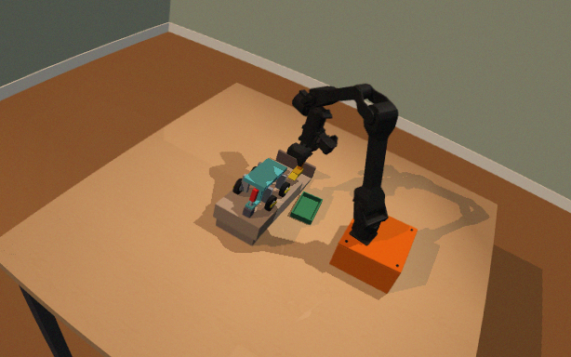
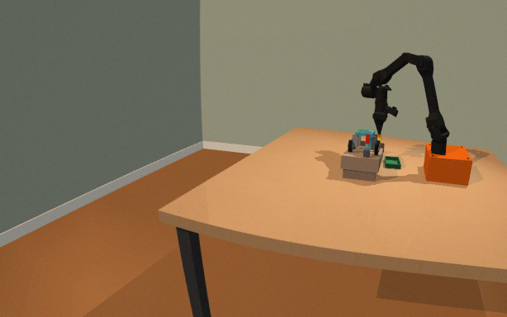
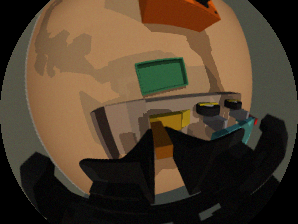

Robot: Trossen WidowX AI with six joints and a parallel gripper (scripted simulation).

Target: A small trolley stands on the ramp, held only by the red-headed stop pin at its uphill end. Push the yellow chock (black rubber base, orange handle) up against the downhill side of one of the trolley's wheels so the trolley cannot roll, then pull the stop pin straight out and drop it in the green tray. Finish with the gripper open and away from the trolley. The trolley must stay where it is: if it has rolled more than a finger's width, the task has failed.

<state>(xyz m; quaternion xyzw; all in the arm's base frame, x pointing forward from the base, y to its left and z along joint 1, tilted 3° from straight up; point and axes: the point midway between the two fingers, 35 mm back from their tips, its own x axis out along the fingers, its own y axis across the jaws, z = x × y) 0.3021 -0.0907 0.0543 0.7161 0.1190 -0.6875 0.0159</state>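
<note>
The red-headed stop pin is 26 cm to the left of my gripper tip, 2 cm behind it and 1 cm above it. The rest, counted from my gripper tip: yellow chock 2 cm to the left; green tray 13 cm below, 8 cm behind, 4 cm to the left; low end wall 10 cm to the right, 9 cm below, 7 cm ahead.
</note>
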